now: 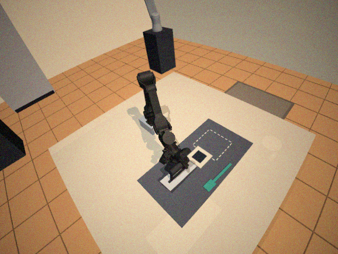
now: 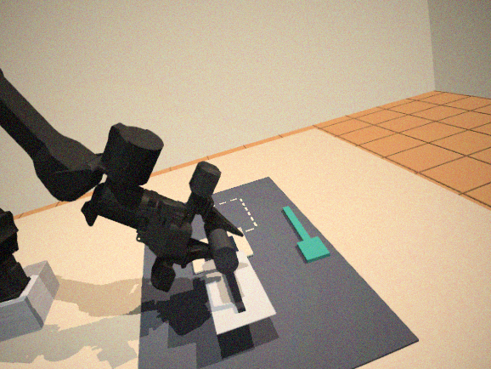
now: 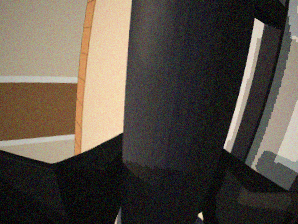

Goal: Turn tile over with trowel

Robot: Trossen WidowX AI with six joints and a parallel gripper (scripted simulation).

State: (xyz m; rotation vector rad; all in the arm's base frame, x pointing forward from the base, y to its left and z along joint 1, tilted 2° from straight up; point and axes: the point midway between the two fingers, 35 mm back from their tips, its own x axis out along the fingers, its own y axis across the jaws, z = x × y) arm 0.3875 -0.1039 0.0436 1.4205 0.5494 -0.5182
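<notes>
My gripper tip is now 120 mm to the right of the grey mat, 100 mm above it and 10 mm past it. The rest, counted from my gripper tip: white tile 140 mm to the left, 80 mm below, 30 mm behind; then dark-handled float 30 mm behind, 10 mm below; then teal trowel 120 mm ahead, 100 mm to the left, 80 mm below.
</notes>
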